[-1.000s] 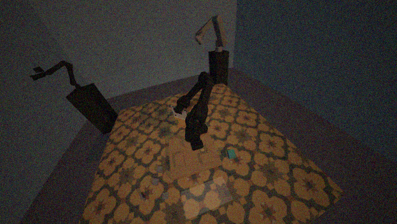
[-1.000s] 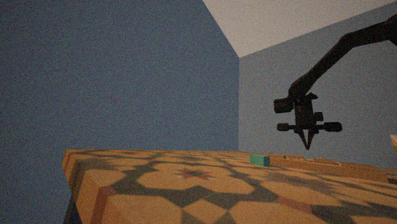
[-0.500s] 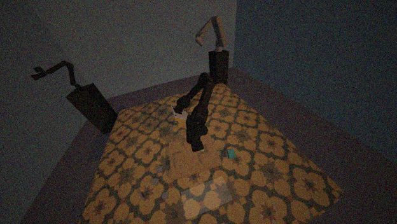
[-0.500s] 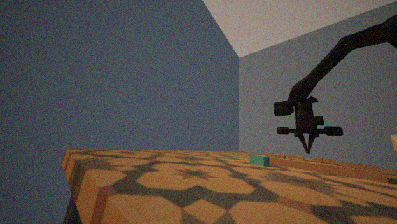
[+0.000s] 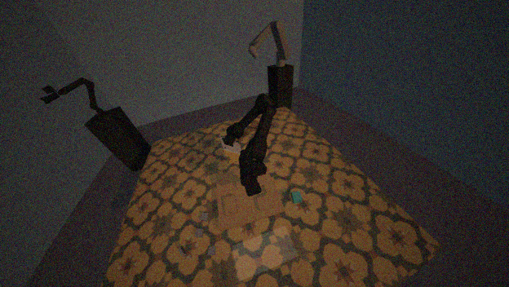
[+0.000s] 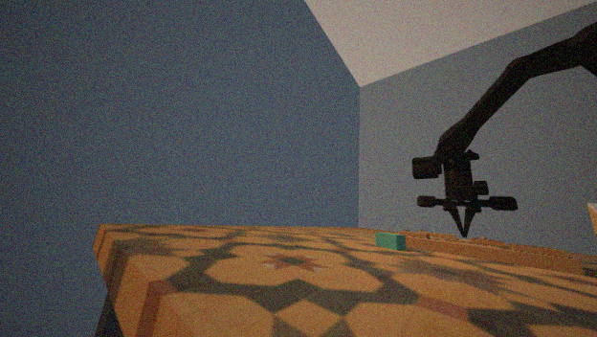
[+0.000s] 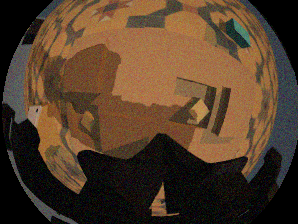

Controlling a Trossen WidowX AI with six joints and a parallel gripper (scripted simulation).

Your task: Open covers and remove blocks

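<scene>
Now: gripper tip 3 cm to the left of the tan puzzle board and 1 cm above it. The rest, counted from my gripper tip: teal block 15 cm ahead, 16 cm to the left, 2 cm below.
</scene>
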